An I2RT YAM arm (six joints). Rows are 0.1 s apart.
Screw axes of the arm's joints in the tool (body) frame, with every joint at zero. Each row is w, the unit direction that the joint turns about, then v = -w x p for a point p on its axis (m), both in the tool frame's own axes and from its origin. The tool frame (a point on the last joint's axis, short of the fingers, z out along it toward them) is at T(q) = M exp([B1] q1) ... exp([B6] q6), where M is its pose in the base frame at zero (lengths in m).
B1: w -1 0 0 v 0 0.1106 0
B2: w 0 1 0 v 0.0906 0 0.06
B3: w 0 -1 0 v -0.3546 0 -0.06
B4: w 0 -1 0 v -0.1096 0 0
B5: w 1 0 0 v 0 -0.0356 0
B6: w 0 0 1 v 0 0 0
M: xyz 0.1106 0 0.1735 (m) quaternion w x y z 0.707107 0 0.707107 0
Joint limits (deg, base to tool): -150..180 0..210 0..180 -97..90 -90..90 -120..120
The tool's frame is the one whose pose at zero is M.
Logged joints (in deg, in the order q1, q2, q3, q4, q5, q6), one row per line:
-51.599, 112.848, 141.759, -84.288, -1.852, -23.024
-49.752, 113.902, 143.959, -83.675, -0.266, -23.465
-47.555, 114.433, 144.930, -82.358, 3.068, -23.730
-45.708, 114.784, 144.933, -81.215, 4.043, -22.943
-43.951, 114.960, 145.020, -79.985, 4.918, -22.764
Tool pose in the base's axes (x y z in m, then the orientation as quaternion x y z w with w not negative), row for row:
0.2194, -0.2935, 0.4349, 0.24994, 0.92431, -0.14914, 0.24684
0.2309, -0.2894, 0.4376, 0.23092, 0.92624, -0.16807, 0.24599
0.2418, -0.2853, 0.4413, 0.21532, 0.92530, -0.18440, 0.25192
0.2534, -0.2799, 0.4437, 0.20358, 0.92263, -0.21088, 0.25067
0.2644, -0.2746, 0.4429, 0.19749, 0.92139, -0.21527, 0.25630
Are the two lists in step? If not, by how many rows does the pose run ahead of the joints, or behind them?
The pose runs 1 row behind the joints: the pose in row i belongs to the joints in row i - 1.
